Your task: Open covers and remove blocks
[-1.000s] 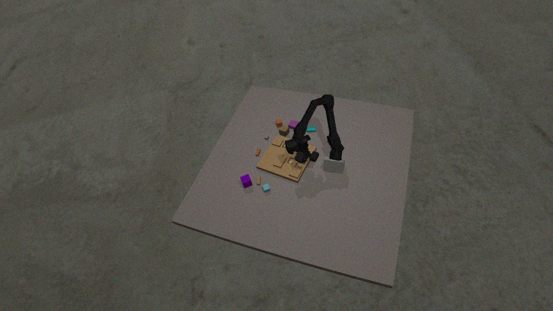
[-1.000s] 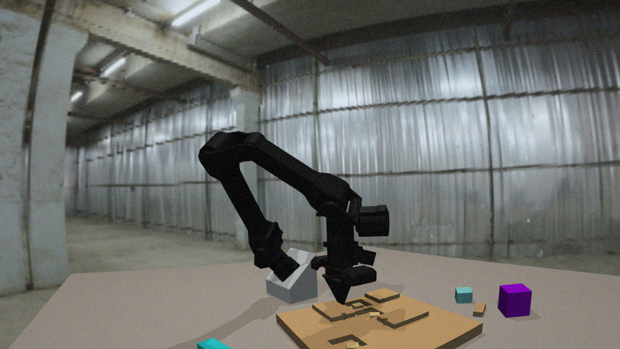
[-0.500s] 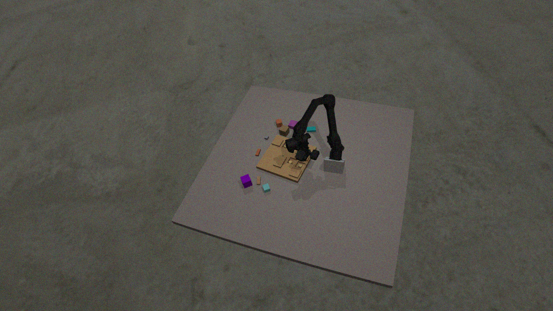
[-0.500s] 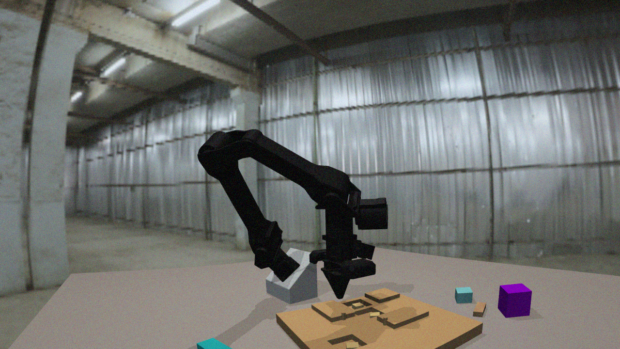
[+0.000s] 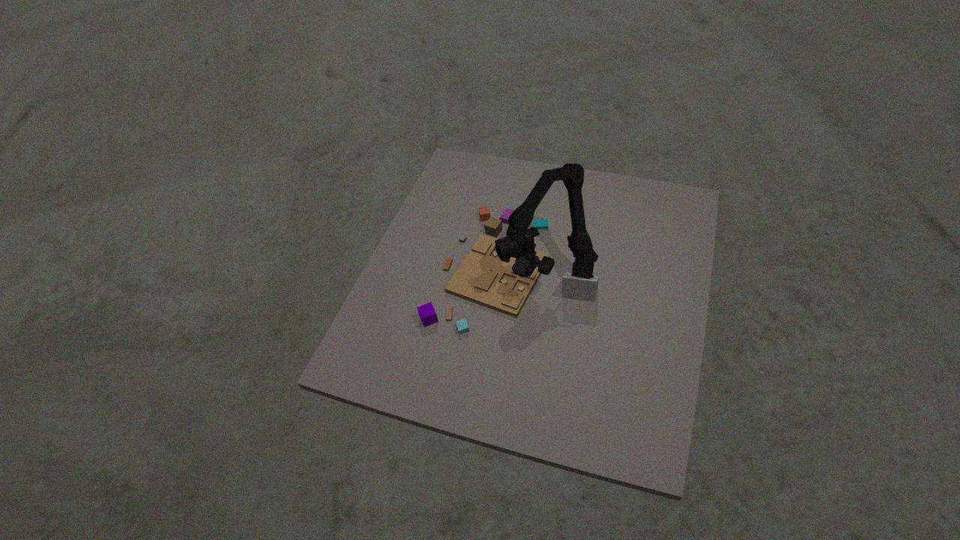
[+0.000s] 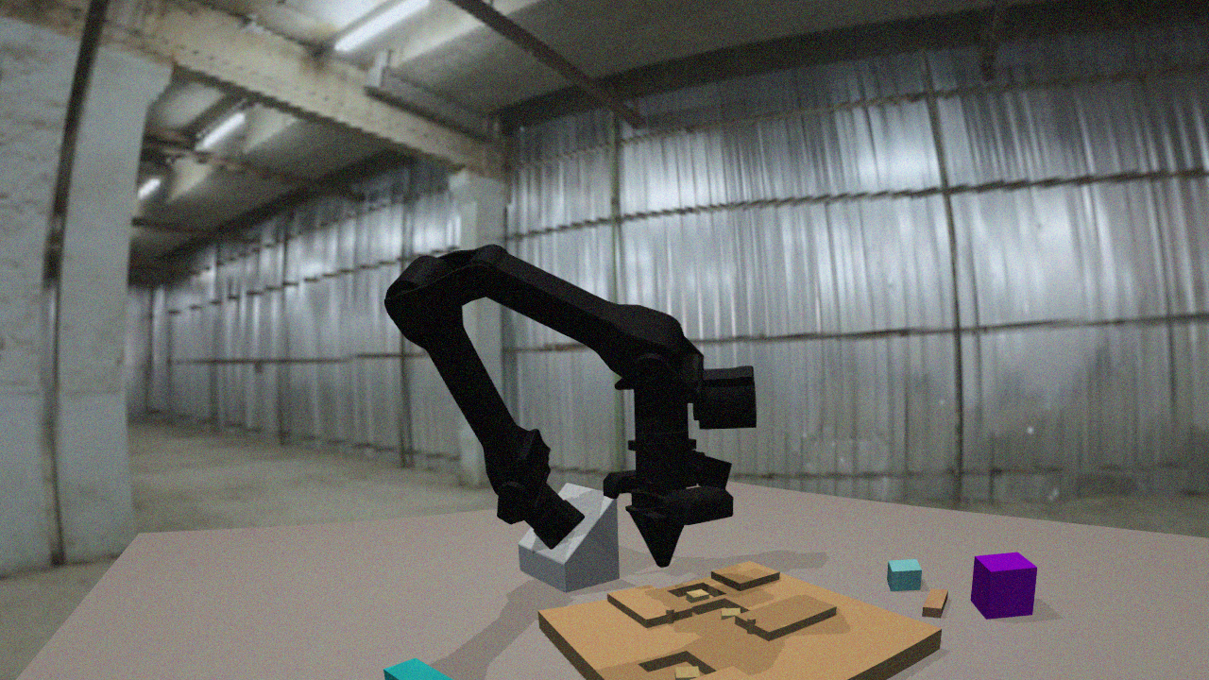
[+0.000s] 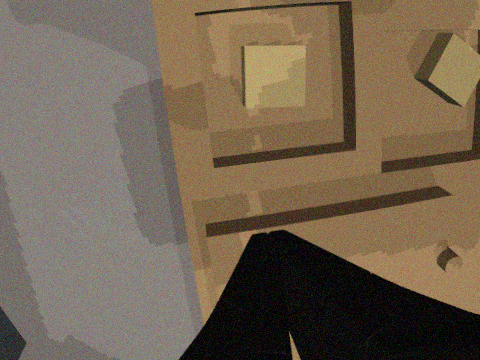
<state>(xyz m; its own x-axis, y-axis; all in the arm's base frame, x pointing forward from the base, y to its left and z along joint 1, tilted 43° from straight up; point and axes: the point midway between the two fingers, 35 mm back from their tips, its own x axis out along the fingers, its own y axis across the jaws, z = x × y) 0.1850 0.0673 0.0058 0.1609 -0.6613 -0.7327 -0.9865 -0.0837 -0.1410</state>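
The orange piece lies 230 mm to the left of my gripper tip, 220 mm ahead of it and 50 mm below it. The rest, counted from my gripper tip: brown block (230 mm ahead, 200 mm to the right, 30 mm below); teal block (290 mm to the right, 70 mm ahead, 50 mm below); light blue block (260 mm to the left, 140 mm ahead, 50 mm below).
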